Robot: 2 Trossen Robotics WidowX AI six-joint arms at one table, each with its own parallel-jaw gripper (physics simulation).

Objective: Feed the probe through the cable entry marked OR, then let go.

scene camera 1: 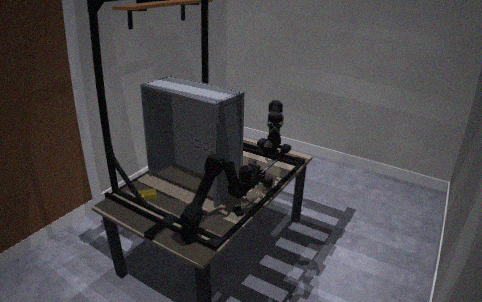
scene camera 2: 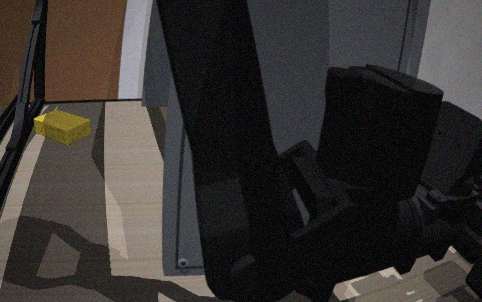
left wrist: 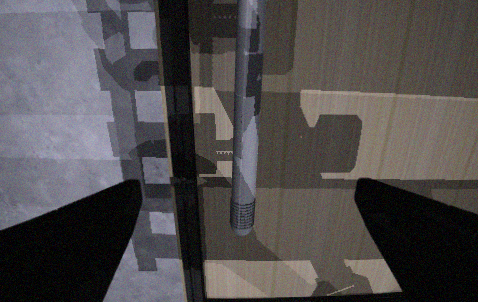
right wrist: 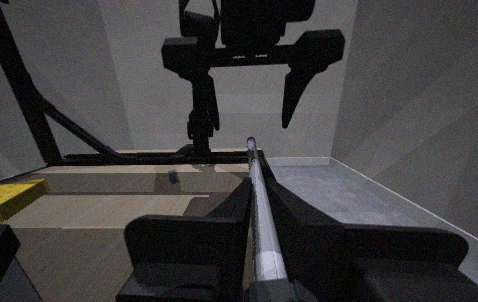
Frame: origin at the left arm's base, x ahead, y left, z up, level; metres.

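Where they show: left gripper, fingertip midpoint: (scene camera 1: 273,159) (left wrist: 250,189) (right wrist: 250,129); right gripper, fingertip midpoint: (scene camera 1: 264,170) (right wrist: 258,183); left arm's base, origin of the base link: (scene camera 1: 272,151) (right wrist: 202,152); right arm's base, origin of the base link: (scene camera 1: 189,235).
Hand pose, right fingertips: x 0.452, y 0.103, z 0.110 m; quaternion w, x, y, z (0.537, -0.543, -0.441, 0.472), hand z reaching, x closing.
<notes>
Things, the pixels of their top centre, and the offset from my right fingertips.
- probe, middle of its top: (left wrist: 252,9) (right wrist: 255,156) (scene camera 1: 267,166) 0.034 m back, 0.006 m left, 0.009 m up
- yellow block, middle of its top: (scene camera 2: 61,119) (scene camera 1: 146,192) 0.338 m ahead, 0.544 m right, 0.102 m down
The probe (scene camera 1: 269,166) (left wrist: 246,155) (right wrist: 263,225) is a long grey rod with a ridged, rounded end. My right gripper (right wrist: 258,183) is shut on it and holds it above the table's front part, with the ridged end towards my left arm. My left gripper (left wrist: 250,189) (right wrist: 250,129) is open and empty; its fingers stand wide on both sides of the probe's line, clear of the rod. The tall grey cabinet (scene camera 1: 192,125) (scene camera 2: 295,75) stands on the table. Small marks (scene camera 1: 202,145) show faintly on its face; the label OR cannot be read.
A yellow block (scene camera 1: 148,194) (scene camera 2: 62,127) (right wrist: 22,195) lies on the table beside the cabinet. A small dark block (scene camera 1: 239,210) (right wrist: 173,176) lies on the table. A black rail (left wrist: 179,100) runs along the table's edge. A black upright post (scene camera 1: 102,110) stands behind the cabinet.
</notes>
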